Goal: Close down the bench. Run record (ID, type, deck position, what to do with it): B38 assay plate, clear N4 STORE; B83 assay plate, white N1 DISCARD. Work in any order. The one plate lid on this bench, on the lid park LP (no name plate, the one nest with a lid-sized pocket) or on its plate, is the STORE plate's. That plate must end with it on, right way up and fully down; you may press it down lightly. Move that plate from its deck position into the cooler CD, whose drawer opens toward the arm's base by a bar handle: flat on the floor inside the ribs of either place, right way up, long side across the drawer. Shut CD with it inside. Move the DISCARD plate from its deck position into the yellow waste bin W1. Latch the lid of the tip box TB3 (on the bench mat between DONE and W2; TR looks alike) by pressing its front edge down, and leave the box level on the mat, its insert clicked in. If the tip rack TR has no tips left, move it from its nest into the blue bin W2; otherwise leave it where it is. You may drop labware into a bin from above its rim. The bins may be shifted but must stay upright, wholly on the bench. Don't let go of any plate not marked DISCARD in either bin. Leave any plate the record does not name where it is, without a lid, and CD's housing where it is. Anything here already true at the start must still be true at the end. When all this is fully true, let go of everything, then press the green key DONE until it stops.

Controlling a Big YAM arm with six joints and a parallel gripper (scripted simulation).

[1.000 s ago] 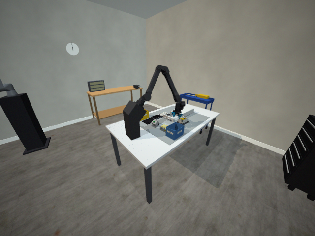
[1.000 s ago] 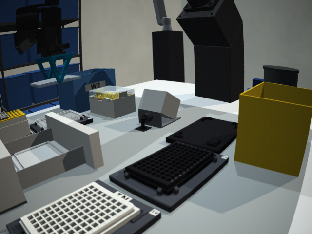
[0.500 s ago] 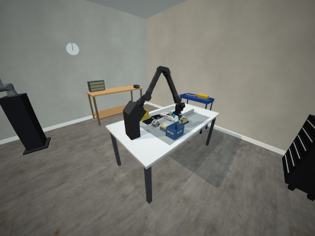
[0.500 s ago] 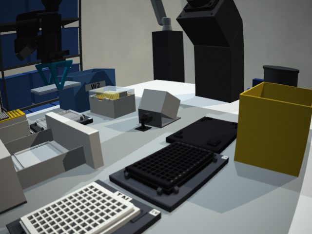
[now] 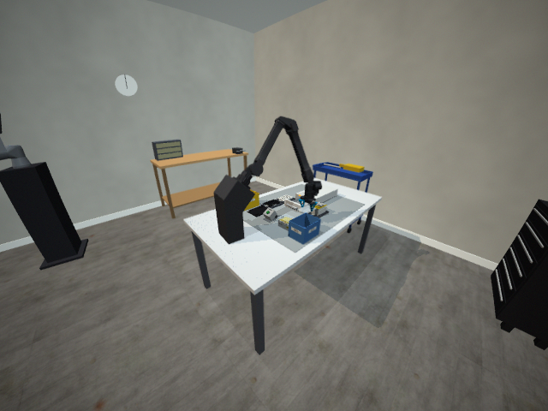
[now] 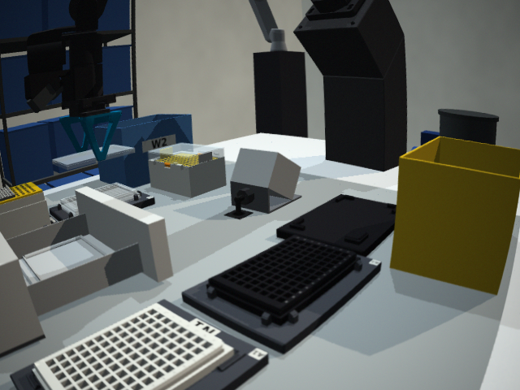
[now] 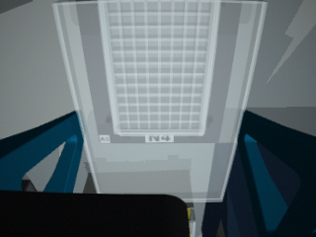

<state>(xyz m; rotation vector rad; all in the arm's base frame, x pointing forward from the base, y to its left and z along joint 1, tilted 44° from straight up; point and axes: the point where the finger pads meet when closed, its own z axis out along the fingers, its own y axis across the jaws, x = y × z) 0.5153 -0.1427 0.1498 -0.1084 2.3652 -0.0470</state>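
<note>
My gripper is now 8 cm above the clear plate. Round my hand: tip box lid (18 cm behind, 1 cm to the left, 4 cm below); then tip rack TR (16 cm ahead, 2 cm to the left, 4 cm below); then clear plate lid (right at my hand).
</note>
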